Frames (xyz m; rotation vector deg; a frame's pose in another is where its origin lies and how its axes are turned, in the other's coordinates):
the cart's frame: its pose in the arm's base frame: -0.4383 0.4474 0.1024 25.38 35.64 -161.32
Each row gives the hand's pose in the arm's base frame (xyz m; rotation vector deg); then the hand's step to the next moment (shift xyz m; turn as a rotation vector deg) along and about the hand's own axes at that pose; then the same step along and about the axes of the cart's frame.
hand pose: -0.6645 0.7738 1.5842 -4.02 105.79 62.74
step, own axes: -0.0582 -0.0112 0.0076 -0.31 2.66 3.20
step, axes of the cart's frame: -0.0475 0.0196 0.0305 -2.13 -3.54 -0.62
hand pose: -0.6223 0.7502 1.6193 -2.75 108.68 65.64
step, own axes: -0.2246 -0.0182 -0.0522 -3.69 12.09 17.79
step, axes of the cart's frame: -0.1323 0.0917 0.1661 -13.51 -16.79 -3.42
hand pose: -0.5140 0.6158 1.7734 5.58 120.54 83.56
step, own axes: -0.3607 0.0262 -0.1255 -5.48 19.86 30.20
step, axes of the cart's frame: -0.2497 0.1915 0.2180 -22.19 -28.32 -6.48
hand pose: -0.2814 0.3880 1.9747 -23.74 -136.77 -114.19
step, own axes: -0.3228 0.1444 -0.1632 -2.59 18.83 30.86
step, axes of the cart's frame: -0.3009 0.2206 0.1117 -19.45 -29.82 -6.78
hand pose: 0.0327 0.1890 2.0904 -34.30 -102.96 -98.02
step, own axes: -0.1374 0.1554 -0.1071 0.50 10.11 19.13
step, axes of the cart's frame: -0.1955 0.1275 0.0038 -9.70 -19.08 -3.22
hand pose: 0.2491 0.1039 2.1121 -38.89 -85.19 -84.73
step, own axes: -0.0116 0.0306 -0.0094 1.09 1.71 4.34
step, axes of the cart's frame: -0.0321 0.0106 -0.0043 -1.48 -4.55 0.12
